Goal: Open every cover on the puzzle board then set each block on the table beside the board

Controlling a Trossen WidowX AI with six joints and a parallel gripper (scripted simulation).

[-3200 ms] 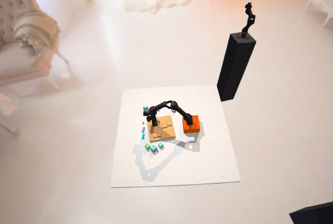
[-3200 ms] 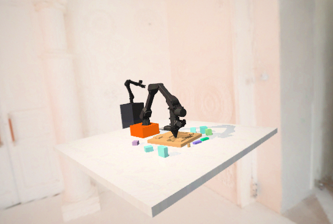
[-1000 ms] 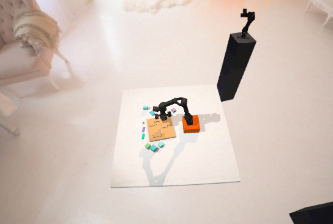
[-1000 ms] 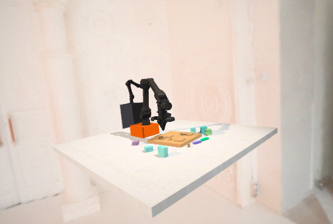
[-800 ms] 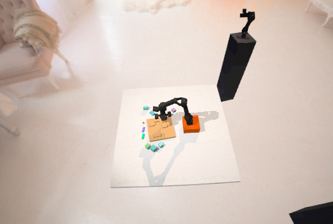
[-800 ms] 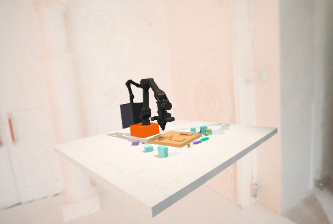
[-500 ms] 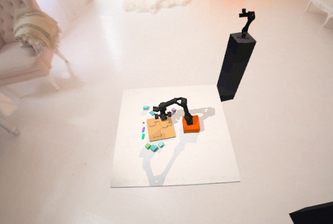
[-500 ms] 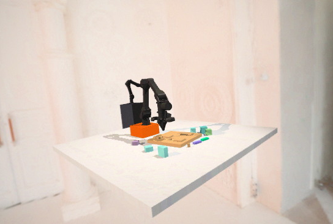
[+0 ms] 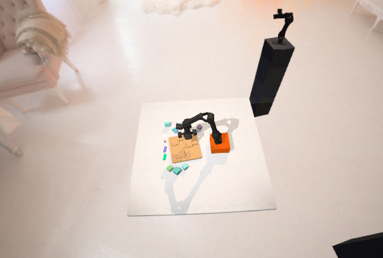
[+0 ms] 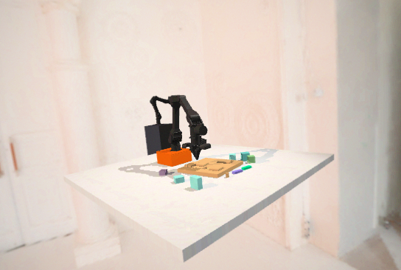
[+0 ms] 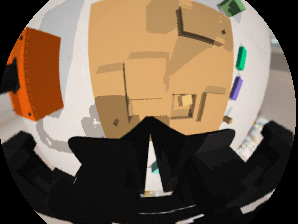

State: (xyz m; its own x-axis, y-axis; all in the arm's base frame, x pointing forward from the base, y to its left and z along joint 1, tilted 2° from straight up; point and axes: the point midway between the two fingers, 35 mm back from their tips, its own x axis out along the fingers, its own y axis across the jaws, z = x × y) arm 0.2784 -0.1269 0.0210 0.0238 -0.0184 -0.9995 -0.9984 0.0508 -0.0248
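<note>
The tan puzzle board lies 50 mm ahead of my gripper tip, 70 mm to the left of it and 50 mm below it. The rest, counted from my gripper tip: purple bar 250 mm ahead, 30 mm to the left, 60 mm below; green bar 270 mm ahead, 120 mm to the left, 60 mm below; purple block 160 mm behind, 140 mm to the right, 50 mm below.
</note>
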